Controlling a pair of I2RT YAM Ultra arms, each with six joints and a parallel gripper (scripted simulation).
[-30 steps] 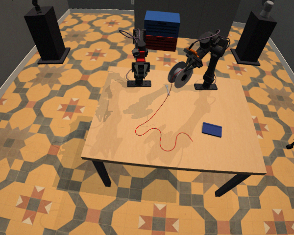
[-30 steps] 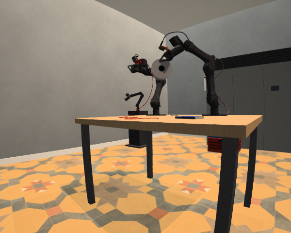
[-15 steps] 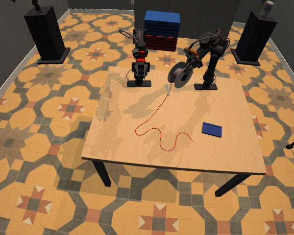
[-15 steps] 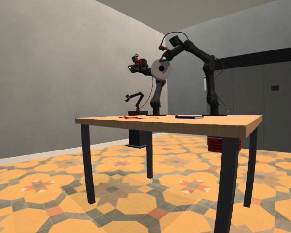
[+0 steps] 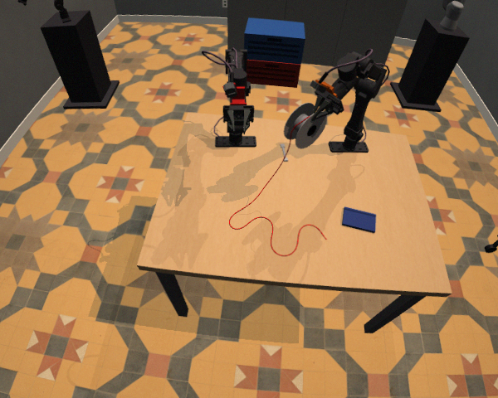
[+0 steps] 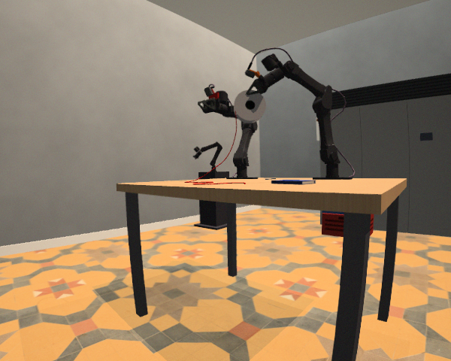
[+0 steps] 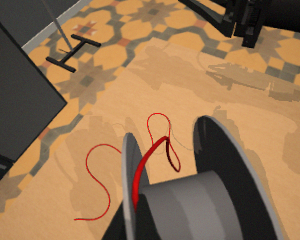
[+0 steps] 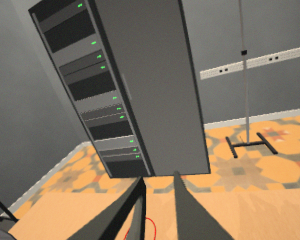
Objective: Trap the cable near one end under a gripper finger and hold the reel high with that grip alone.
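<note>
My left hand is 60 mm above the grey reel, 30 mm past it and 10 mm to the left of it. Also, from my left hand: grey wrench (410 mm below, 250 mm behind, 30 mm to the right).
</note>
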